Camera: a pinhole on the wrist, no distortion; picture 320 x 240 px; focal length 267.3 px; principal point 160.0 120.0 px. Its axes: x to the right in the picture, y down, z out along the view. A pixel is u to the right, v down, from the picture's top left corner.
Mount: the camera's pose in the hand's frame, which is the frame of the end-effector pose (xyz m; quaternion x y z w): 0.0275 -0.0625 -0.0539 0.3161 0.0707 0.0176 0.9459
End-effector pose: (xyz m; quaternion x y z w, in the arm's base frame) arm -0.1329 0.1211 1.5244 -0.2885 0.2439 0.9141 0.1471
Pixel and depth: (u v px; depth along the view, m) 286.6 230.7 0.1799
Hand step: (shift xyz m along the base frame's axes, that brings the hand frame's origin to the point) -0.1231 0.1695 -0.0329
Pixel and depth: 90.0 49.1 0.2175
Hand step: 0.0567 0.2514 -0.0243
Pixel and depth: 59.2 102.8 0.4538
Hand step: 0.0713 0.4633 0.1326
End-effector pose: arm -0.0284 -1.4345 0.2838 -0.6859 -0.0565 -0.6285 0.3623
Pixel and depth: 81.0 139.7 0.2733
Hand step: 0.0338 0.2668 0.0901
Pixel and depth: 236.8 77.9 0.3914
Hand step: 0.0285 0.2883 0.3299
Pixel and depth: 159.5 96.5 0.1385
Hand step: -0.0332 0.1227 0.1111
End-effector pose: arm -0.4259 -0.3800 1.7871 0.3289 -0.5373 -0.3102 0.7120
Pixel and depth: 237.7 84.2 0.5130
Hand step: -0.2620 -0.4802 -0.1301
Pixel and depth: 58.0 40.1 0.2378
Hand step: -0.1295 -0.1495 -0.2098
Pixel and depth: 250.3 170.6 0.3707
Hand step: -0.2294 -0.3281 -0.0039
